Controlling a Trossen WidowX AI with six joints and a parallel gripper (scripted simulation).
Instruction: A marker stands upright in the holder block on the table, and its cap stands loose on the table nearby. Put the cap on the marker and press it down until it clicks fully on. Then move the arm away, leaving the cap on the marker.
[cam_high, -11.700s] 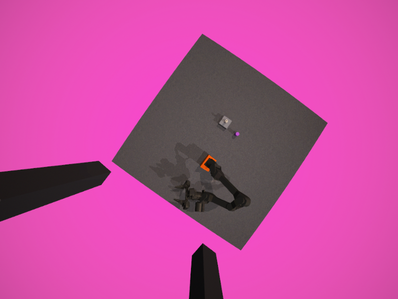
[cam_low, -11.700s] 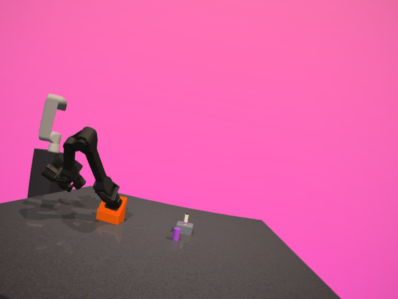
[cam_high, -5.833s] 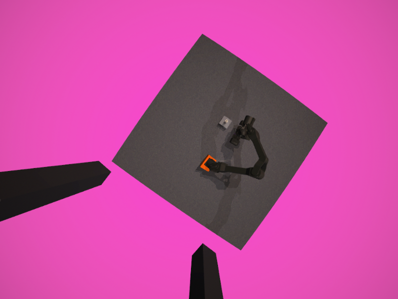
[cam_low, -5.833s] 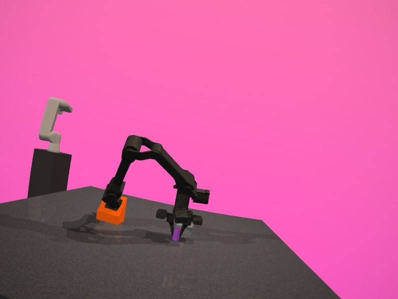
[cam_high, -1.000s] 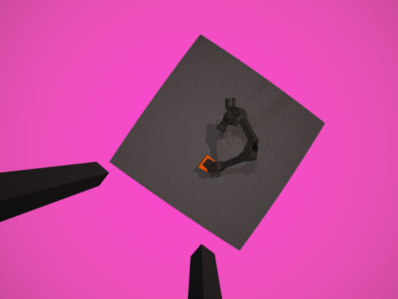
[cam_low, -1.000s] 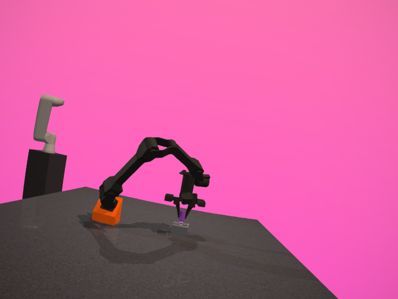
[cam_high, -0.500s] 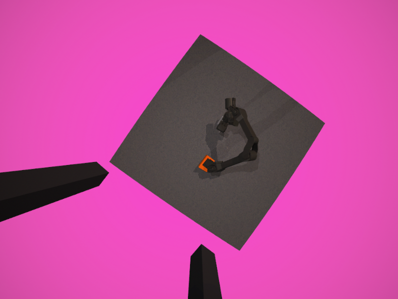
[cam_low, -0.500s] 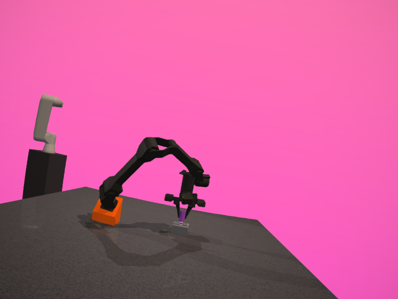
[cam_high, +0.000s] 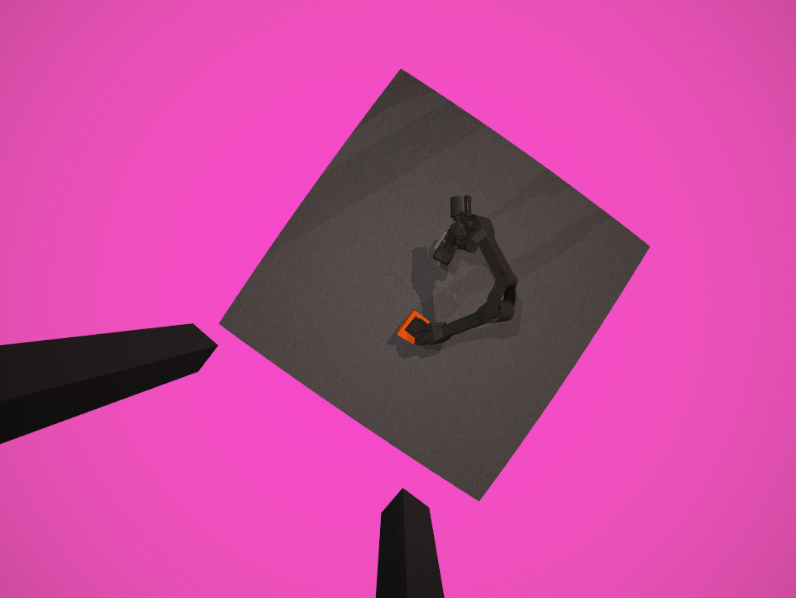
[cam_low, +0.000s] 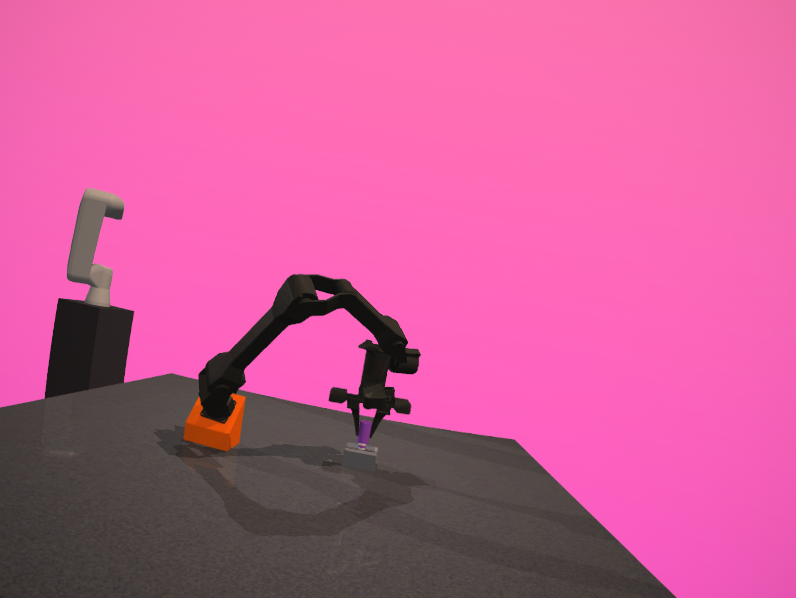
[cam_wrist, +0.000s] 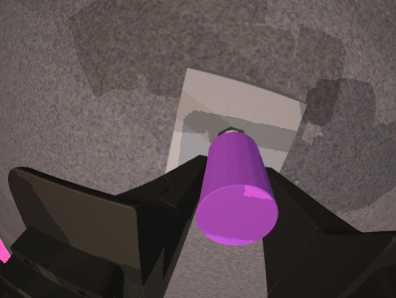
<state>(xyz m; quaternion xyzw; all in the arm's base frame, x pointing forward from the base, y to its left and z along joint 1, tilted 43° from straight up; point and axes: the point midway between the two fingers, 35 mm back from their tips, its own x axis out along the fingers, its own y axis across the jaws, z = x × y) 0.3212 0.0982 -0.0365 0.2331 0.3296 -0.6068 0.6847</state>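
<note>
Now: gripper tip 10 mm below the purple cap. Also, from my gripper tip: grey holder block 50 mm below.
</note>
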